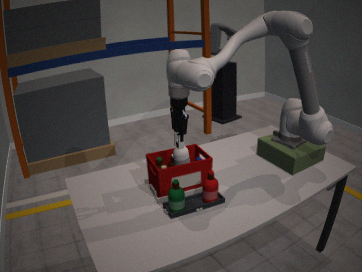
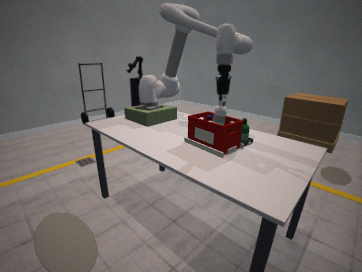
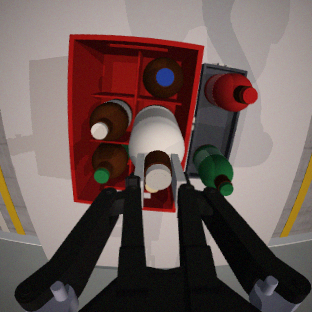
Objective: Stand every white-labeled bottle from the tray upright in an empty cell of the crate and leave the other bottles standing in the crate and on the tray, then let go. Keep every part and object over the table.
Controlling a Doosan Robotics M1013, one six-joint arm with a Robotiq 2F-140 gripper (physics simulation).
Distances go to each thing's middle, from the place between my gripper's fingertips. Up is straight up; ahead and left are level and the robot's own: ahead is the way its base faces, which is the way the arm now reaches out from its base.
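The white bottle (image 3: 155,132) is 40 mm below my hand and 10 mm behind it. Going by their middles, of the things named here the white bottle is the nearest to my hand. The green bottle (image 3: 213,169) is 160 mm below my hand, 110 mm ahead of it and 110 mm to the left of it. As for the red bottle (image 3: 231,91), it is 160 mm to the left of my hand, 160 mm below it and 50 mm behind it.
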